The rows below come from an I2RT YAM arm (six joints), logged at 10 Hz.
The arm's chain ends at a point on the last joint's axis. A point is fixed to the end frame.
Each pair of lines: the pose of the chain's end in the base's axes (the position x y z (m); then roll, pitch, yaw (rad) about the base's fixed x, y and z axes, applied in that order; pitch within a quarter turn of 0, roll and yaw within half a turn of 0), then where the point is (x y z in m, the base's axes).
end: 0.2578 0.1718 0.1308 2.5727 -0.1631 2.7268
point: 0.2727 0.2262 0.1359
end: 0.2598 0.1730 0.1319 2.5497 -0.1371 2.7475
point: 0.2736 0.2276 0.1380
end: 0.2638 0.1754 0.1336 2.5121 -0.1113 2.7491
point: 0.2775 0.2298 0.1416
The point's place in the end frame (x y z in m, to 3 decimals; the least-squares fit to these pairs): 0.009 0.049 0.027
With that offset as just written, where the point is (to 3 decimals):
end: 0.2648 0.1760 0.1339 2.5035 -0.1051 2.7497
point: 0.278 0.230 0.142
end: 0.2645 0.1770 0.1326 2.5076 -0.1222 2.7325
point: 0.279 0.231 0.141
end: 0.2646 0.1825 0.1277 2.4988 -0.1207 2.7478
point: 0.278 0.237 0.136
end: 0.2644 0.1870 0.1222 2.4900 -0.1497 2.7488
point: 0.278 0.241 0.132
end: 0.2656 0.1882 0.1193 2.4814 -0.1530 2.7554
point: 0.279 0.242 0.129
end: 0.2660 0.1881 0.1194 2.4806 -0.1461 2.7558
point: 0.280 0.242 0.129
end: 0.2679 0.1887 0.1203 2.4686 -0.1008 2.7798
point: 0.280 0.243 0.131
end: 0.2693 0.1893 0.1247 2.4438 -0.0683 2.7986
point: 0.280 0.244 0.136
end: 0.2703 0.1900 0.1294 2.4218 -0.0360 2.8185
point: 0.280 0.245 0.142
